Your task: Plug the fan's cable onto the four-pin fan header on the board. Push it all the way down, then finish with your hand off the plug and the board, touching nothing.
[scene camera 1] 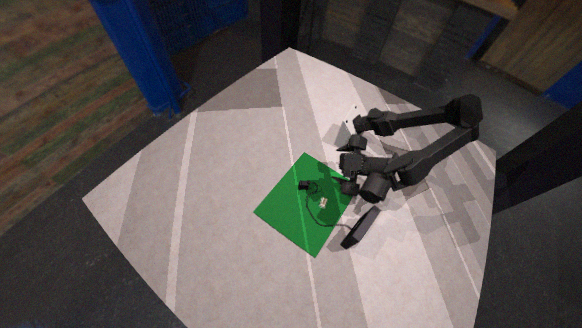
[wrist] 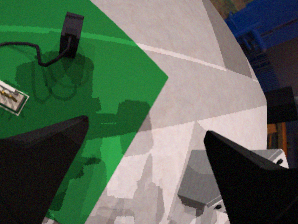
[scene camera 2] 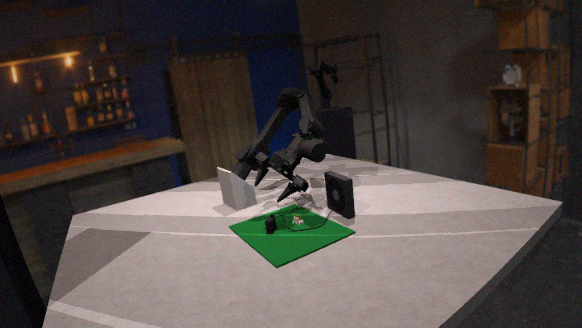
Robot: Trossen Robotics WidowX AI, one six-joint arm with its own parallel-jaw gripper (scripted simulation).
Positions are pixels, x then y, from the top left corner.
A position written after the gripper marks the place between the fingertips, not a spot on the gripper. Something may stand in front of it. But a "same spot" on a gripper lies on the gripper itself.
Labels:
The gripper shows in scene camera 1, in the wrist view (148,129) and in scene camera 2. The same spot on the gripper: (scene camera 1: 353,164) is (scene camera 2: 285,156). One and the same spot on a green board: (wrist: 111,80) is (scene camera 1: 312,174).

